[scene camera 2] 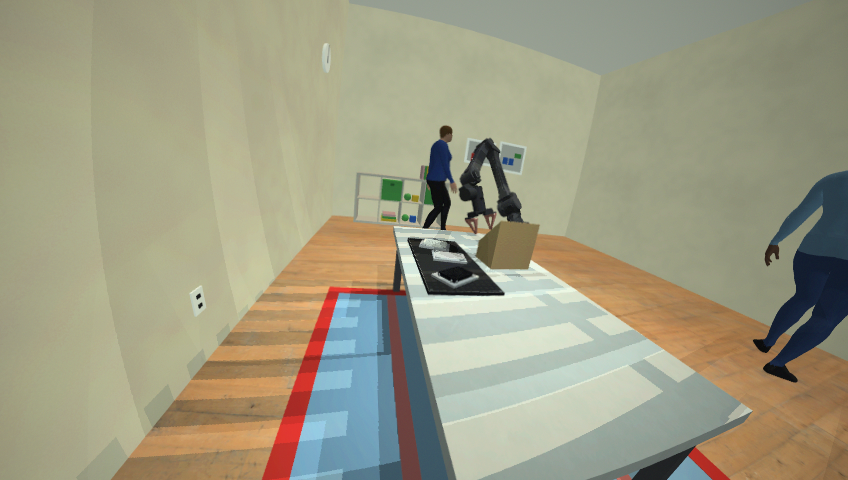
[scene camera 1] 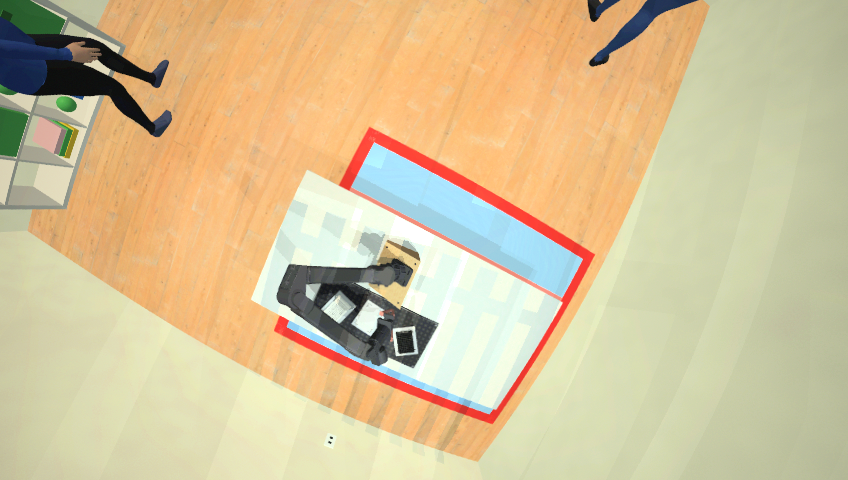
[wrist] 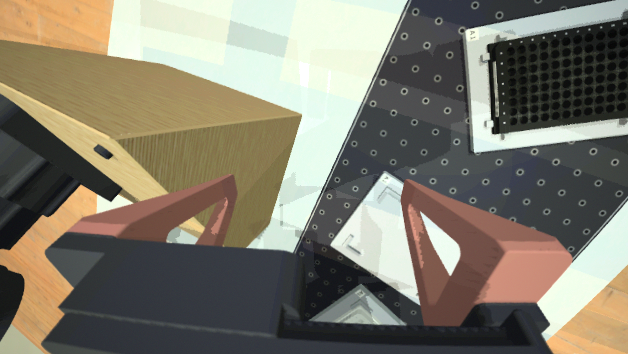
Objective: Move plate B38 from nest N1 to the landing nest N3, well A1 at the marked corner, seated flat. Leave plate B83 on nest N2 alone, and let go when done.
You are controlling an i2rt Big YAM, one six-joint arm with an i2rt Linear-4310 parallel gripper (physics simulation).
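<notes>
A black well plate point(scene camera 1: 405, 342) point(scene camera 2: 455, 273) point(wrist: 565, 75) lies in a white nest point(wrist: 480, 100) marked A1 at one corner. A bare white nest point(scene camera 1: 367, 316) point(scene camera 2: 449, 256) point(wrist: 375, 235) with raised corner brackets is in the middle of the row, its A1 corner at the top in the wrist view. A pale clear plate point(scene camera 1: 338, 306) point(scene camera 2: 434, 243) lies on the third nest, partly cut off in the wrist view. Plate and nest numbers are not readable. My gripper point(scene camera 1: 390, 325) point(scene camera 2: 483, 230) point(wrist: 317, 186) is open and empty, high above the nests; its right finger covers part of the bare nest.
A black perforated board point(scene camera 1: 425, 324) point(scene camera 2: 428, 279) point(wrist: 425, 125) bears the nests. A wooden block point(scene camera 1: 392, 291) point(scene camera 2: 508, 246) point(wrist: 215, 150) carries my arm's base beside it. Two people stand on the floor away from the table point(scene camera 1: 505, 339) point(scene camera 2: 535, 356).
</notes>
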